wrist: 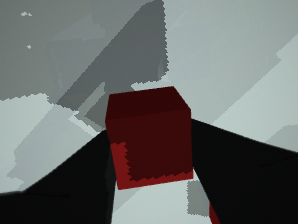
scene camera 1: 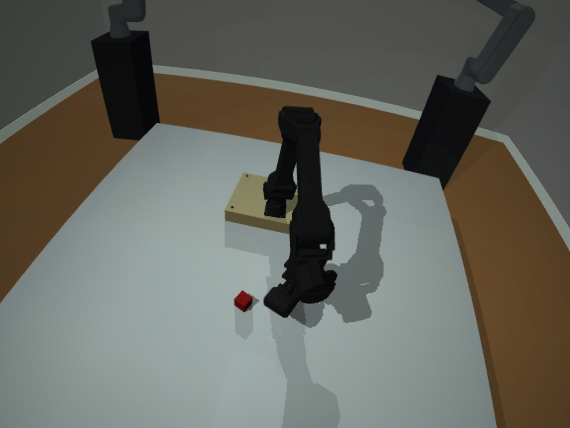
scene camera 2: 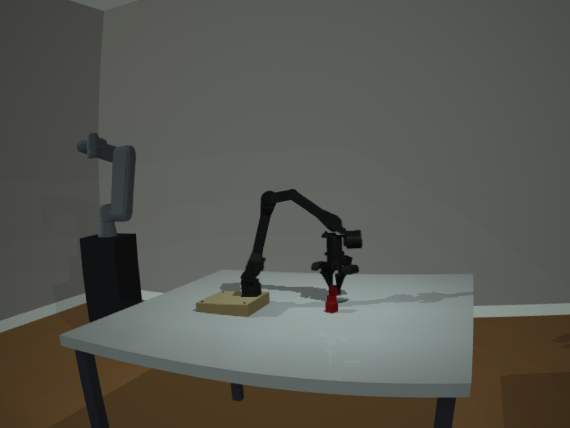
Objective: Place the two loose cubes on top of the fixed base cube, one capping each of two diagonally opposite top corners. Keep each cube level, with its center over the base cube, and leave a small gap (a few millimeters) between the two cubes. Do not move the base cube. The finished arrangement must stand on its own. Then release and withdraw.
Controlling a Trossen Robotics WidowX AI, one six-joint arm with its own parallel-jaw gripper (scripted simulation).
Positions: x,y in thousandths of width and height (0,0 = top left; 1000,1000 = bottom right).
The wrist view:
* my gripper: 498,596
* red cube: 502,583, held by my gripper
